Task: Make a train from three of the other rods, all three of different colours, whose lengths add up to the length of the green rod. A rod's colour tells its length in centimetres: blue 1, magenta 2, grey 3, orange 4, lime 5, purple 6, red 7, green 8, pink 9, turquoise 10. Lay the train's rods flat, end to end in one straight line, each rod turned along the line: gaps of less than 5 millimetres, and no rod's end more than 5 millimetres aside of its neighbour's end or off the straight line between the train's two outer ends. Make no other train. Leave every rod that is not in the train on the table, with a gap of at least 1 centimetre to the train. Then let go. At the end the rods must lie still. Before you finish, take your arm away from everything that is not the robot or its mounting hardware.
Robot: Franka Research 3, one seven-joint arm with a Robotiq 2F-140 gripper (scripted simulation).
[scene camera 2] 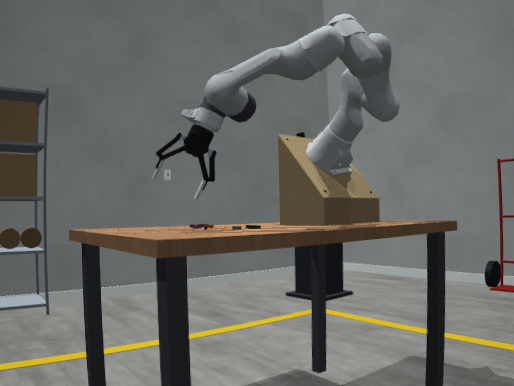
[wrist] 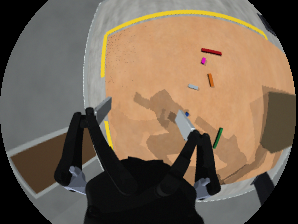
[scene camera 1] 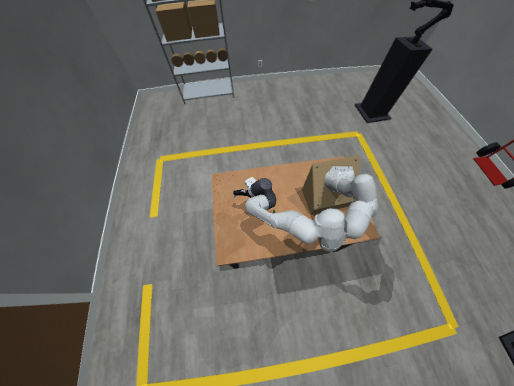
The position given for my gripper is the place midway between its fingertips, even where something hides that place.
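There is my gripper (scene camera 2: pixel 174 189), which I can see. From the wrist, too, I see my gripper (wrist: pixel 144 109).
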